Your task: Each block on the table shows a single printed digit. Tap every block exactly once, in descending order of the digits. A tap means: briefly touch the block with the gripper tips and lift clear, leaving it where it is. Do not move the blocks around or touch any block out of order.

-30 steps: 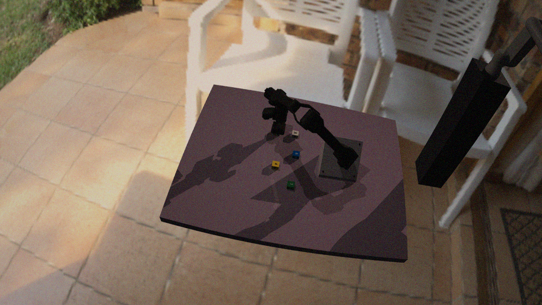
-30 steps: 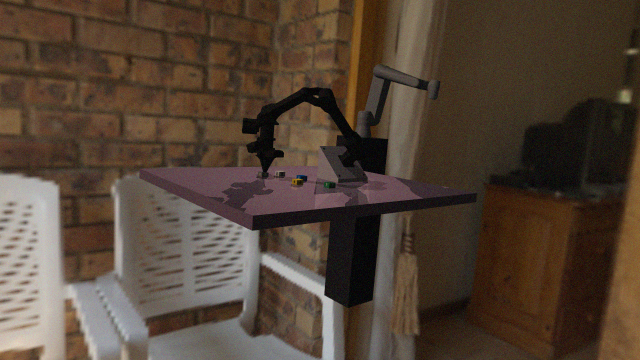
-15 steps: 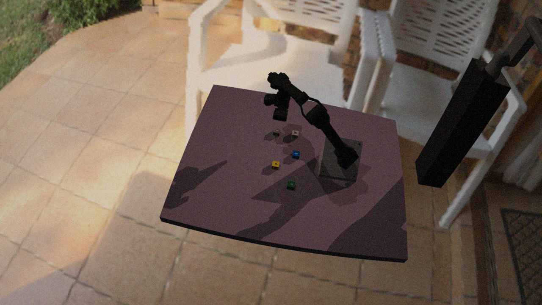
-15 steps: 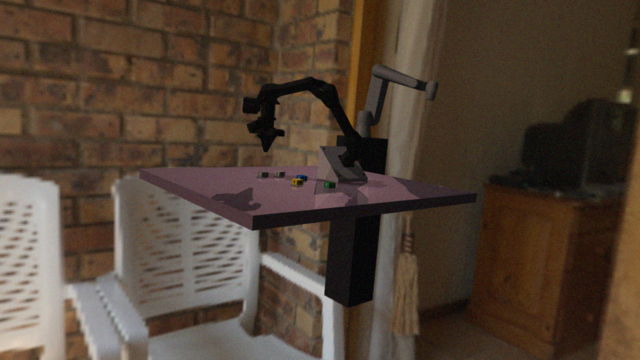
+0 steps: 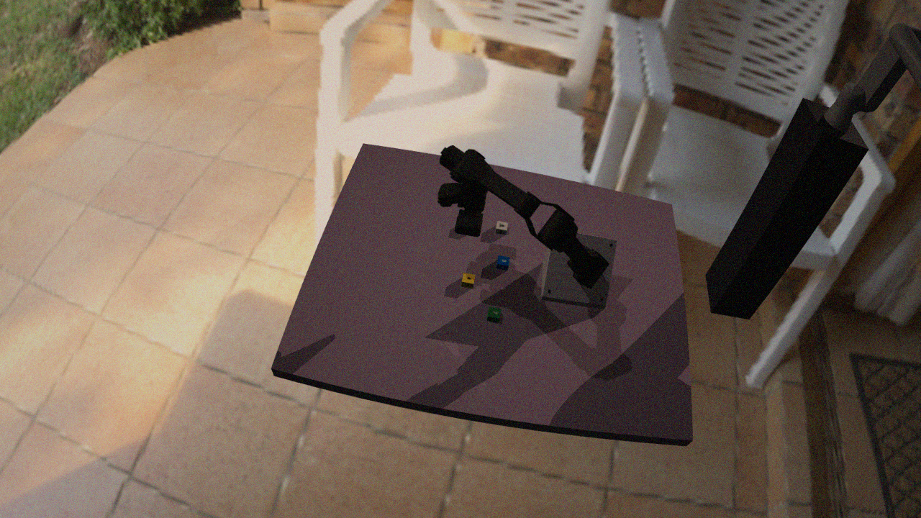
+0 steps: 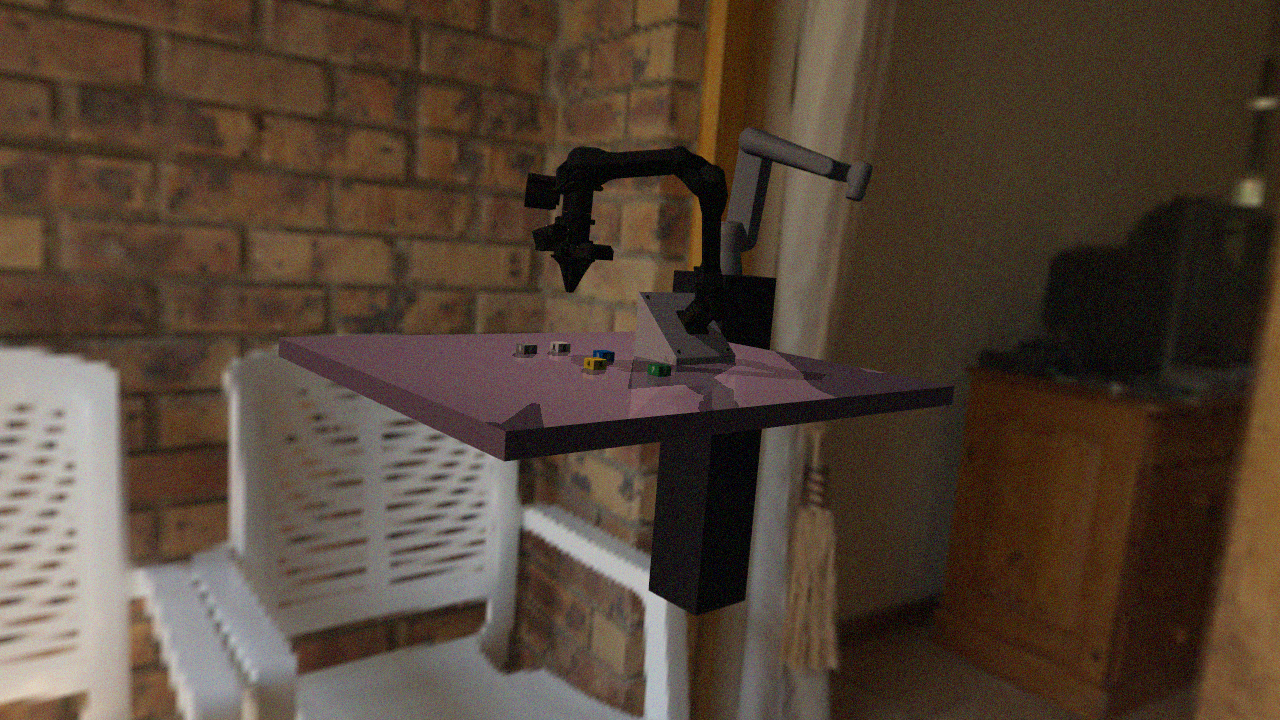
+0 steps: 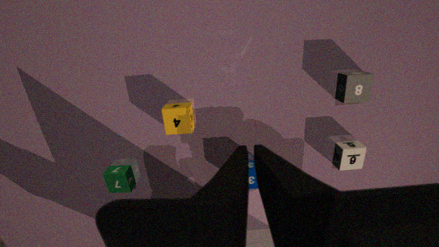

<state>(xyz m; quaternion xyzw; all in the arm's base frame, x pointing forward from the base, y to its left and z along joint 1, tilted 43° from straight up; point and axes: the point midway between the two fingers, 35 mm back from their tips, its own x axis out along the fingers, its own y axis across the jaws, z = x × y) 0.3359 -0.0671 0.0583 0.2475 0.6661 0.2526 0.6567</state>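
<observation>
Right now the green block is 16 cm to the left of my gripper tip, 13 cm below it and 11 cm behind it. Also, from my gripper tip: blue block: 13 cm below, 11 cm behind, 2 cm to the right; then grey block: 14 cm to the right, 13 cm below; then yellow block: 13 cm below, 7 cm to the left, 2 cm behind.
</observation>
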